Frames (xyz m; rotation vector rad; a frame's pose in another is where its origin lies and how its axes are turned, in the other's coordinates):
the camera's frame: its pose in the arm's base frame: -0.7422 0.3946 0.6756 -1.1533 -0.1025 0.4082
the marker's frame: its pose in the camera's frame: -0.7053 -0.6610 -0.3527 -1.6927 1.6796 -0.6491
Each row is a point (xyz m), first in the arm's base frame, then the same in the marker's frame.
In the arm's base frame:
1: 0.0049 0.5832 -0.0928
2: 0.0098 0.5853 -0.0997
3: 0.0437 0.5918 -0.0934
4: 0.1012 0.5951 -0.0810
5: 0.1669 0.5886 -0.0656
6: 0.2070 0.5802 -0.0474
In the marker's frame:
1: -1.1320 -0.9836 1.2998
2: -1.1371 -0.9857 1.3066
3: -1.1229 -1.0070 1.3306
4: -1.0943 -1.0367 1.3726
5: -1.0565 -1.0621 1.4228
6: -1.0241 -1.0760 1.4505

